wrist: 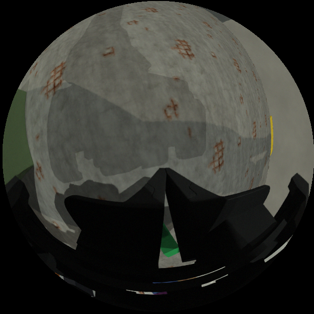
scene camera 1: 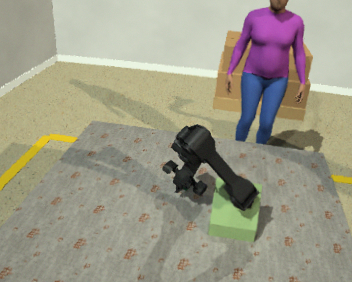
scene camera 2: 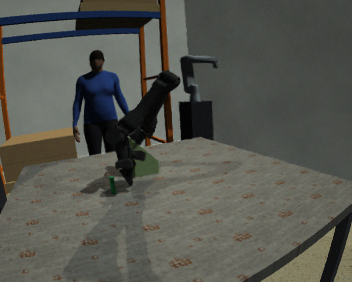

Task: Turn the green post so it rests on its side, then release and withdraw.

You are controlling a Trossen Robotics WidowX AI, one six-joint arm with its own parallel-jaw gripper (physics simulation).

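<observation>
The green post (scene camera 2: 113, 185) (wrist: 169, 244) stands upright on the patterned table top in scene camera 2. In the wrist view, part of it shows through the narrow gap behind the joined fingertips. In scene camera 1 it is hidden behind the gripper. My gripper (scene camera 1: 177, 190) (scene camera 2: 131, 184) (wrist: 163, 172) is shut with nothing between its fingers. It points down, with its tips low over the table and close beside the post, to its right in scene camera 2. Whether they touch the post cannot be told.
A large light green block (scene camera 1: 234, 223) (scene camera 2: 148, 166) (wrist: 15, 137) with a sloped side is near the arm, on the patterned table (scene camera 1: 100, 195) (scene camera 2: 200, 240) (wrist: 150, 95). A person in purple (scene camera 1: 272, 45) and a person in blue (scene camera 2: 99, 97) stand beyond the table, near cardboard boxes (scene camera 1: 225, 75) (scene camera 2: 42, 150).
</observation>
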